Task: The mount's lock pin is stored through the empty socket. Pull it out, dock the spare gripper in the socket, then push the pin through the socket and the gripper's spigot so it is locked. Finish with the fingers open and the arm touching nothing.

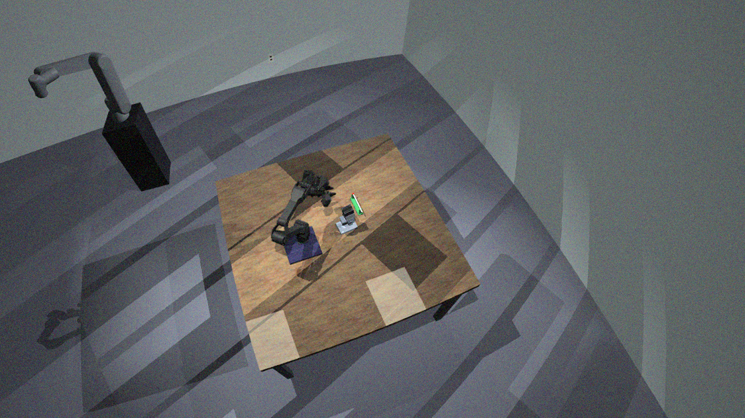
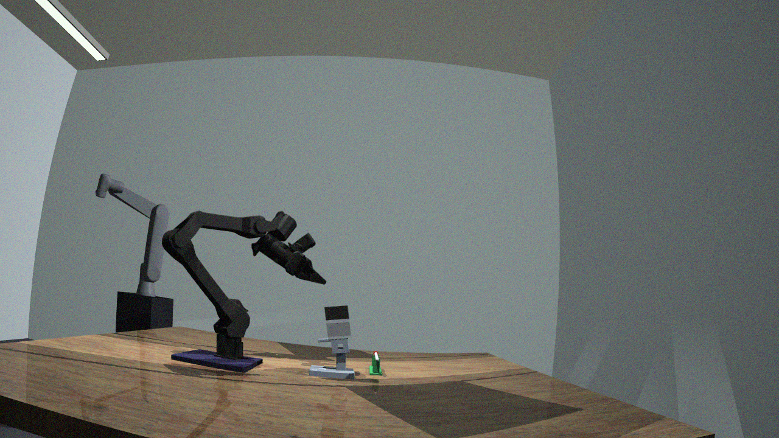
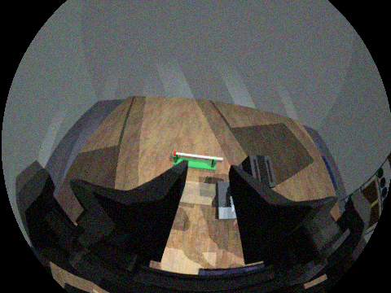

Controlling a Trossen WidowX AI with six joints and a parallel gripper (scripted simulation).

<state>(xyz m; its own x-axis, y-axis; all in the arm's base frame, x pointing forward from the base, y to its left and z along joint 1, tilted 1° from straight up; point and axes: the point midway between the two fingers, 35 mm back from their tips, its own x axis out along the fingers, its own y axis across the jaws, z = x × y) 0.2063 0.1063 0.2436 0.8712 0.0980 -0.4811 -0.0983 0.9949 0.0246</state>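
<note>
Now: the green pin cradle 220 mm below my gripper tip, 140 mm ahead of it and 30 mm to the left of it. The rest, counted from my gripper tip: grey mount 190 mm below, 90 mm to the right, 50 mm ahead; spare gripper 110 mm below, 90 mm to the right, 50 mm ahead.
</note>
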